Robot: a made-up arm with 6 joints. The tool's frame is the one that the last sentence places.
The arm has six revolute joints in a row. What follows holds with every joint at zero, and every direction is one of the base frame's.
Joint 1 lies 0.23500 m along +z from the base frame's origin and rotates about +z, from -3.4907 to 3.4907 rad.
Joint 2 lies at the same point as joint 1 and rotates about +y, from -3.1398 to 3.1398 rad.
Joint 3 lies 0.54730 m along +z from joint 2 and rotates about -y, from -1.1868 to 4.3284 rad.
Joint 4 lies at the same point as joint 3 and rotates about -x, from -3.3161 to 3.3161 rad.
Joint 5 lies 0.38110 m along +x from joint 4 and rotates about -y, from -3.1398 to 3.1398 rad.
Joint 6 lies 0.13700 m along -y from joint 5 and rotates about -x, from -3.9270 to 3.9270 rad.
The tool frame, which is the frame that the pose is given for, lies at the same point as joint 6; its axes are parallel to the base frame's.
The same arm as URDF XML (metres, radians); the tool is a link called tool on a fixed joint. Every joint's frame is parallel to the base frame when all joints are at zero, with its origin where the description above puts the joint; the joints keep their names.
<robot name="arm">
  <joint name="joint 1" type="revolute">
    <parent link="base_link"/>
    <child link="link1"/>
    <origin xyz="0.0000 0.0000 0.2350"/>
    <axis xyz="0 0 1"/>
    <limit lower="-3.4907" upper="3.4907"/>
  </joint>
  <joint name="joint 2" type="revolute">
    <parent link="link1"/>
    <child link="link2"/>
    <origin xyz="0.0000 0.0000 0.0000"/>
    <axis xyz="0 1 0"/>
    <limit lower="-3.1398" upper="3.1398"/>
  </joint>
  <joint name="joint 3" type="revolute">
    <parent link="link2"/>
    <child link="link3"/>
    <origin xyz="0.0000 0.0000 0.5473"/>
    <axis xyz="0 -1 0"/>
    <limit lower="-1.1868" upper="4.3284"/>
  </joint>
  <joint name="joint 4" type="revolute">
    <parent link="link3"/>
    <child link="link4"/>
    <origin xyz="0.0000 0.0000 0.0000"/>
    <axis xyz="-1 0 0"/>
    <limit lower="-3.3161" upper="3.3161"/>
  </joint>
  <joint name="joint 5" type="revolute">
    <parent link="link4"/>
    <child link="link5"/>
    <origin xyz="0.3811 0.0000 0.0000"/>
    <axis xyz="0 -1 0"/>
    <limit lower="-3.1398" upper="3.1398"/>
  </joint>
  <joint name="joint 6" type="revolute">
    <parent link="link5"/>
    <child link="link6"/>
    <origin xyz="0.0000 -0.1370 0.0000"/>
    <axis xyz="-1 0 0"/>
    <limit lower="-3.9270" upper="3.9270"/>
  </joint>
  <joint name="tool_joint" type="fixed">
    <parent link="link6"/>
    <child link="tool"/>
    <origin xyz="0.0000 0.0000 0.0000"/>
  </joint>
  <link name="base_link"/>
  <link name="link1"/>
  <link name="link2"/>
  <link name="link3"/>
  <link name="link4"/>
  <link name="link5"/>
  <link name="link6"/>
  <link name="tool"/>
</robot>

